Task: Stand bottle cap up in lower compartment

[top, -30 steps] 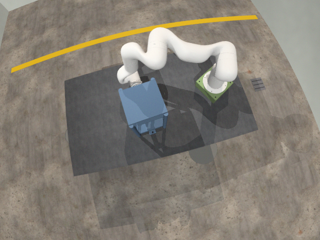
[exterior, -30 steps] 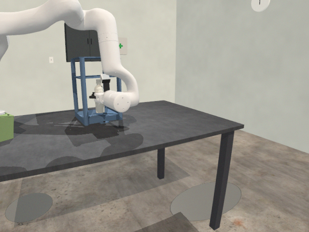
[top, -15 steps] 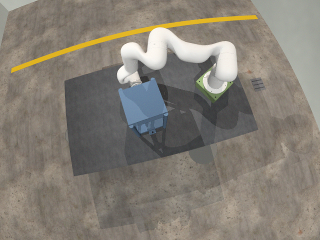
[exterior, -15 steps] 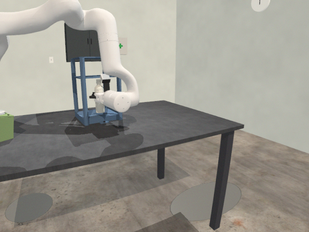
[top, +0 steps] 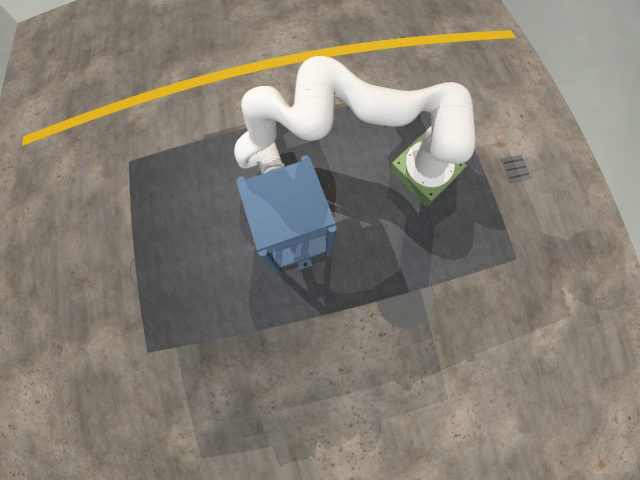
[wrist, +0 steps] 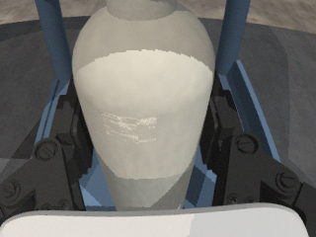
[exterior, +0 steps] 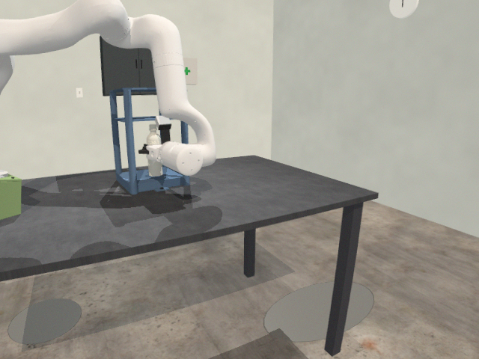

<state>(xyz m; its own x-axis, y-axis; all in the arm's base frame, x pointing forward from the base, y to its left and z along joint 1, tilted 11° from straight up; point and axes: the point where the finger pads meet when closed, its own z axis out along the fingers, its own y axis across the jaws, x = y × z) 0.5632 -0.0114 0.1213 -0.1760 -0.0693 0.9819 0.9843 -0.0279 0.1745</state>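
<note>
My gripper is now 6 cm to the right of the shelving unit and 4 cm below it. From my hand the other things lie so: white bottle 2 cm above.
</note>
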